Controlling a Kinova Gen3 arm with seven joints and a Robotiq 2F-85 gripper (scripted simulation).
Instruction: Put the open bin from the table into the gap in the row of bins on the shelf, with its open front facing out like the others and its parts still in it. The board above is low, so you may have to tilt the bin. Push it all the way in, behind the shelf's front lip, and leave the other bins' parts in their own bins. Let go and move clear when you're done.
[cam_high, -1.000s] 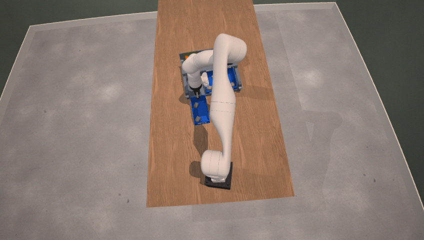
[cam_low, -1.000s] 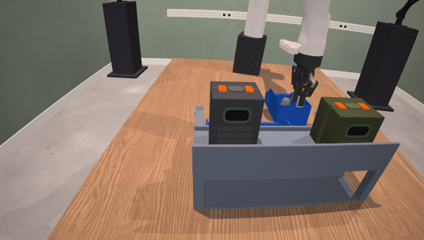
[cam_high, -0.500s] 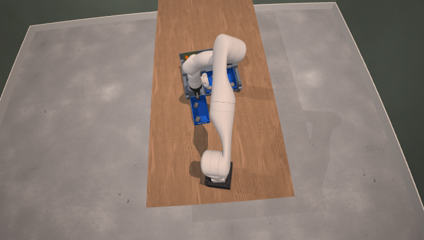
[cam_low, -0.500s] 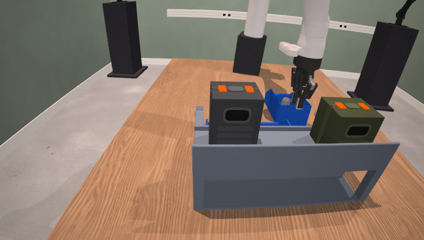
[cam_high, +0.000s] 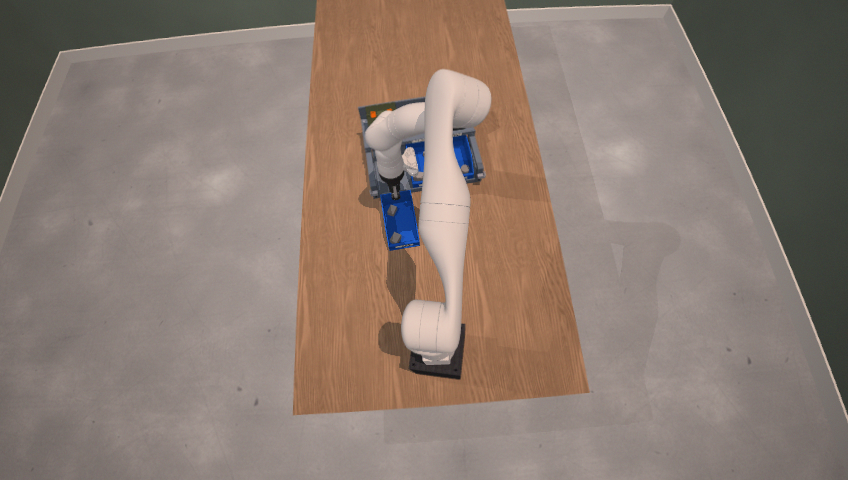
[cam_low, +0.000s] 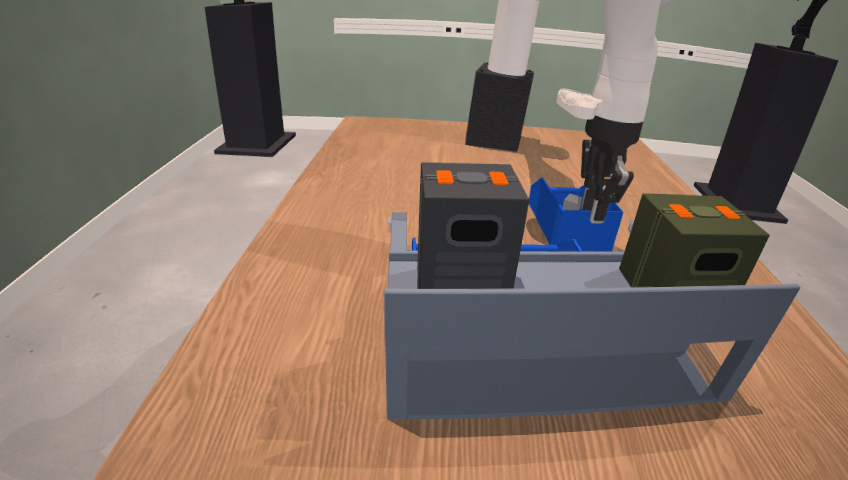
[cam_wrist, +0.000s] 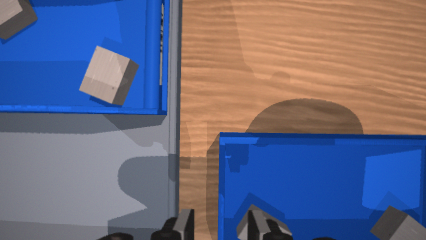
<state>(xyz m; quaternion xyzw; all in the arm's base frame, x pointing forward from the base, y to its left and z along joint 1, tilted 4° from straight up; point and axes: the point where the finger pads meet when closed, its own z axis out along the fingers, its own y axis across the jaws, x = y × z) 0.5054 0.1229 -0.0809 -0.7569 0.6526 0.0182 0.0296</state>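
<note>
Now: hand 7 cm above the grey part, 3 cm past it and 2 cm to the right of it. The rest, counted from my hand: grey shelf (17 cm ahead, 9 cm to the right, 2 cm below).
</note>
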